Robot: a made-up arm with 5 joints.
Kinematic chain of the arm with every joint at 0, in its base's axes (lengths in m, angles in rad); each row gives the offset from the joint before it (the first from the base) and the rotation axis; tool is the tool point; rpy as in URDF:
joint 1: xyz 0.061 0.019 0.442 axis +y
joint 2: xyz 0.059 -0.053 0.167 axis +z
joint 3: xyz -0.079 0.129 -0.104 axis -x
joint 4: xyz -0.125 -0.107 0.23 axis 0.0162 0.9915 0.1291
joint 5: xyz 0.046 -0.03 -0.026 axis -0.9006 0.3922 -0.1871
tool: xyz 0.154 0.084 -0.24 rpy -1.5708 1.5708 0
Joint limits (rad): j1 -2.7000..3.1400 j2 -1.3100..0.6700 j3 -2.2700..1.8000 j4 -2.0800..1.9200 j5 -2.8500..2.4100
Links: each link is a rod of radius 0.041 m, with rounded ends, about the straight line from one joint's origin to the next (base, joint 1, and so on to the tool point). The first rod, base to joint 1, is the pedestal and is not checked.
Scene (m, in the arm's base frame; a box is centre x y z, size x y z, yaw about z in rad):
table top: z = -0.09
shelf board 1: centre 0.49 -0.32 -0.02 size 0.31 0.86 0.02 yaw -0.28
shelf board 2: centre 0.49 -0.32 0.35 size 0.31 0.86 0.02 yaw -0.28
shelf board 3: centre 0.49 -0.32 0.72 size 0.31 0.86 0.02 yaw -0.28
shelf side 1: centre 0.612 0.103 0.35 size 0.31 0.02 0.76 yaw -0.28
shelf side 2: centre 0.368 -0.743 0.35 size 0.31 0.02 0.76 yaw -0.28
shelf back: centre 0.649 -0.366 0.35 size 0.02 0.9 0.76 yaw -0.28
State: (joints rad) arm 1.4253 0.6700 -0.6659 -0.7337 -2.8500
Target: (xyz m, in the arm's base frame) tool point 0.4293 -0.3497 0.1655
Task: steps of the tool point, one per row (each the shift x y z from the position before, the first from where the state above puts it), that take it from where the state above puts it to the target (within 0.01 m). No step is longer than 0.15 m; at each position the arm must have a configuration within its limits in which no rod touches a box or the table.
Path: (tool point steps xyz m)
1: -0.0482 -0.0016 -0.0662
2: -0.0731 0.0081 -0.0222
3: -0.0692 0.0256 0.0247
4: -0.0432 0.0473 0.0549
5: -0.0119 0.0665 0.0599
6: 0.0159 -0.0630 -0.1118
7: 0.0363 -0.0294 -0.1192
8: 0.0659 0.0056 -0.1053
9: 0.0947 0.0335 -0.0686
10: 0.1120 0.0473 -0.0136

